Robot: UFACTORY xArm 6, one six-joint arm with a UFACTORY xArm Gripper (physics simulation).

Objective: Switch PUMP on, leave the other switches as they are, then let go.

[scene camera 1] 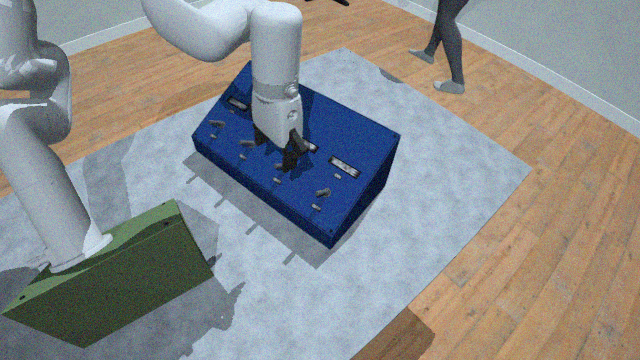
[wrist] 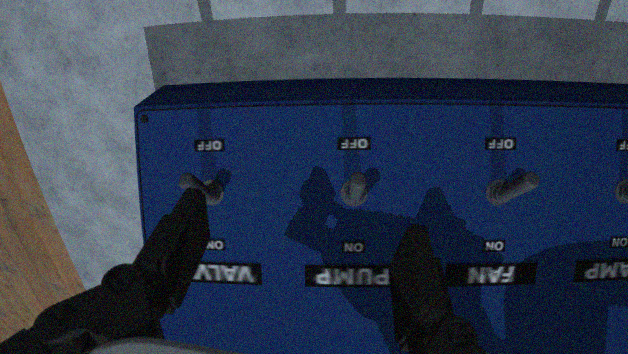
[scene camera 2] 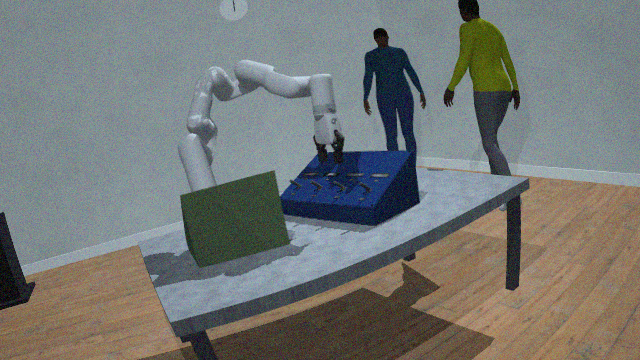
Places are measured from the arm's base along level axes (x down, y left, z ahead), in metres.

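Where they show: gripper, fingertip midpoint: (scene camera 1: 275,155) (wrist: 303,230) (scene camera 2: 331,162); arm's base at its link origin: (scene camera 1: 83,254) (scene camera 2: 211,211).
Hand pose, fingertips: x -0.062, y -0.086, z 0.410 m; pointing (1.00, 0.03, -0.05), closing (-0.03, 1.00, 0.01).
Each offset is from my fingertips to the centre of the thing. "pt": to the spot under its first point. Level surfaces: height alone.
The blue sloped panel (scene camera 1: 350,125) (scene camera 2: 400,192) (wrist: 280,130) carries a row of grey lever switches. In the wrist view the PUMP lever @(pt dx +0.070, dy +0.032, dz +0.022 m) (wrist: 356,185) leans to its OFF side, as do the VALVE lever @(pt dx +0.072, dy -0.083, dz +0.039 m) (wrist: 188,180) at left and the FAN lever @(pt dx +0.074, dy +0.147, dz +0.005 m) (wrist: 522,184) at right. My gripper (scene camera 1: 273,152) (scene camera 2: 330,161) (wrist: 303,230) is open and empty over the panel. Its black fingers are spread either side of the PUMP lever's column in the wrist view. The left finger's tip overlaps the VALVE lever there; contact cannot be told. The right finger covers part of the PUMP label's edge.
A green box (scene camera 1: 145,270) (scene camera 2: 235,220) stands on the grey table @(dx +0.201 m) (scene camera 1: 450,165) (scene camera 2: 450,200) (wrist: 60,150), close by the lower arm. The LAMP lever @(pt dx +0.086, dy +0.267, dz -0.004 m) (scene camera 1: 216,123) is at the panel's far end. Two people, one in blue (scene camera 2: 395,75) and one in yellow (scene camera 2: 487,60), stand behind the table.
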